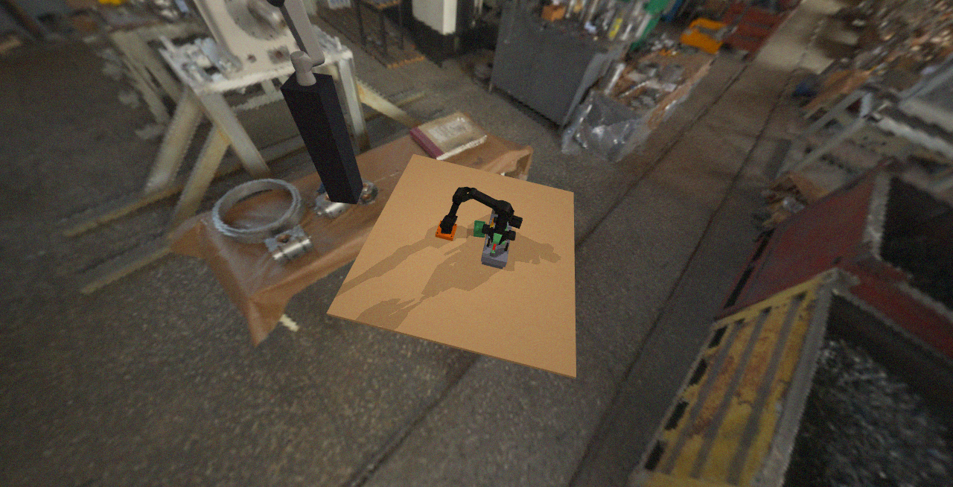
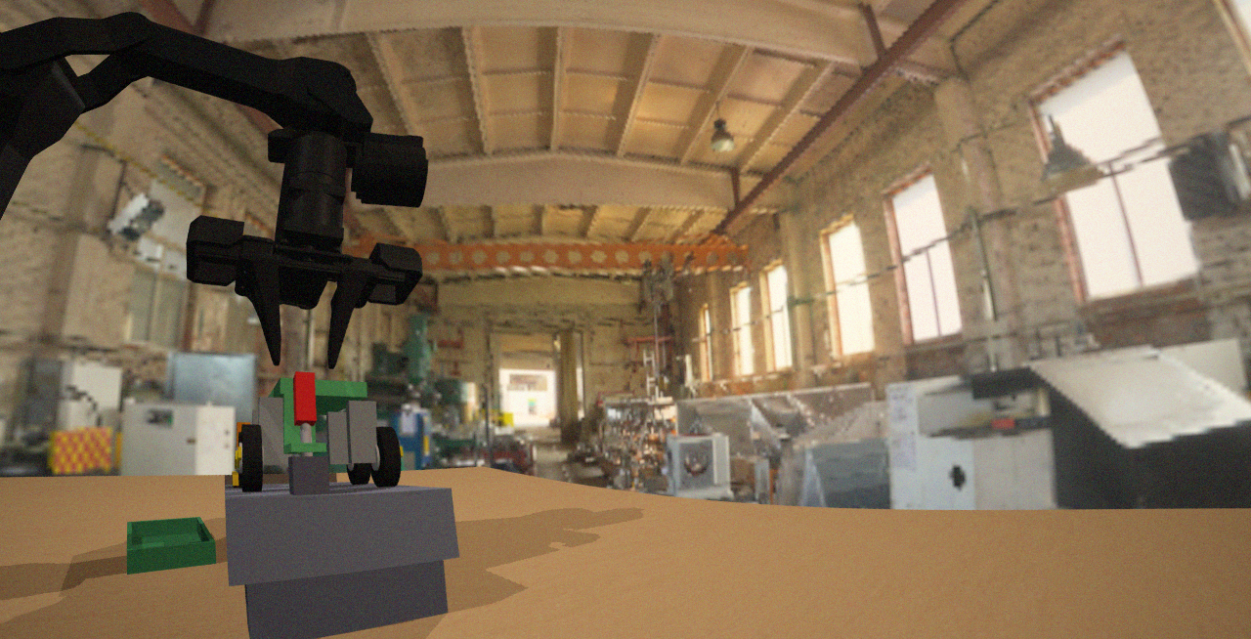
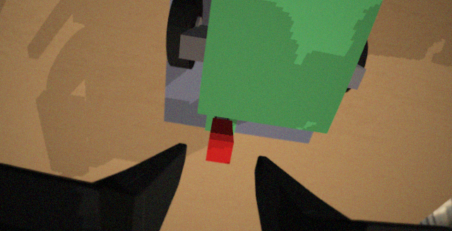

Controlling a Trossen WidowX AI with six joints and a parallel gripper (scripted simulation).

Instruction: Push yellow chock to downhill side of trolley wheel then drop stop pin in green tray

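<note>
My gripper tip is now 1 cm to the left of the stop pin and 4 cm above it. The rest, counted from my gripper tip: ramp 4 cm ahead, 9 cm to the left, 13 cm below; then green trolley 3 cm ahead, 9 cm to the left, 6 cm below; then yellow chock 19 cm to the left, 9 cm below.
</note>
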